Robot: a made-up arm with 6 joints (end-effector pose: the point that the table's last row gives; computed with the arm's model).
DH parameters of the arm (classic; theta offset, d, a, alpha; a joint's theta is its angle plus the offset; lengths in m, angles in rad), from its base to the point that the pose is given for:
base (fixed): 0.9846 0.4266 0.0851 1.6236
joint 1: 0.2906 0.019 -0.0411 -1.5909
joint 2: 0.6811 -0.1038 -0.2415 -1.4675
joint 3: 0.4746 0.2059 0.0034 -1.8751
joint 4: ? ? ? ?
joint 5: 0.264 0 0.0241 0
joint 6: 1.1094 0 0.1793 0
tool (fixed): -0.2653 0.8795 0 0
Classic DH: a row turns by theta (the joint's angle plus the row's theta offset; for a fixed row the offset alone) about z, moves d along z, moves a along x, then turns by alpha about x.
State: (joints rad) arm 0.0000 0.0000 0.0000 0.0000 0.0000 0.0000
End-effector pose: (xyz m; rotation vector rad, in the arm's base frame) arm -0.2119 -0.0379 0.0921 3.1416 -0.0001 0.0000
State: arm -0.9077 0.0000 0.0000 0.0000 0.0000 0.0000
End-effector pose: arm -0.2975 -0.1969 0.4076 2.3117 0.0594 -0.6229
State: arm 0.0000 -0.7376 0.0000 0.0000 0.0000 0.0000
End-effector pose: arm -0.2351 0.1878 0.1491 -2.8441 1.0527 0.2808
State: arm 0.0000 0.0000 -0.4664 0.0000 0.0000 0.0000
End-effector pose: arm -0.2213 0.0103 0.1826 -2.6770 -0.0346 0.0572
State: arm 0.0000 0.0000 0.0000 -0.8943 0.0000 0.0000
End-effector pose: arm -0.3017 -0.2059 0.0898 2.5775 1.1266 -0.2268
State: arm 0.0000 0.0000 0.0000 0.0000 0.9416 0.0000
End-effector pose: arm -0.3132 -0.1788 0.0921 -2.7997 1.4251 0.0000
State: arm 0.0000 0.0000 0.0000 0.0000 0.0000 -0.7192
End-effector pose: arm -0.2238 0.0877 0.0921 2.9407 1.1054 0.0000
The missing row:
joint 4: 0.5821 -0.7986 0.0428 0.4237
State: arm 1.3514 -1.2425 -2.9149 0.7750 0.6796 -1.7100
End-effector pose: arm -0.2346 0.1788 -0.0214 1.5571 0.5195 -0.8245
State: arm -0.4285 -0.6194 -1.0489 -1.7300 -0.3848 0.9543
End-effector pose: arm -0.4048 -0.1568 0.2361 -3.0167 -0.6382 -0.0173
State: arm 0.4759 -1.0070 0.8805 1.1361 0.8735 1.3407
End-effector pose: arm -0.0633 0.4865 0.0265 -1.3462 -2.7819 0.2218
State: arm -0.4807 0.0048 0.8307 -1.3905 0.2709 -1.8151
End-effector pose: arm -0.5132 -0.4134 0.5979 -0.0054 1.9226 -2.2406
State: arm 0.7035 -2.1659 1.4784 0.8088 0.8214 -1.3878
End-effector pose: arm -0.0838 0.4987 0.2704 1.9165 -1.3664 -1.8499
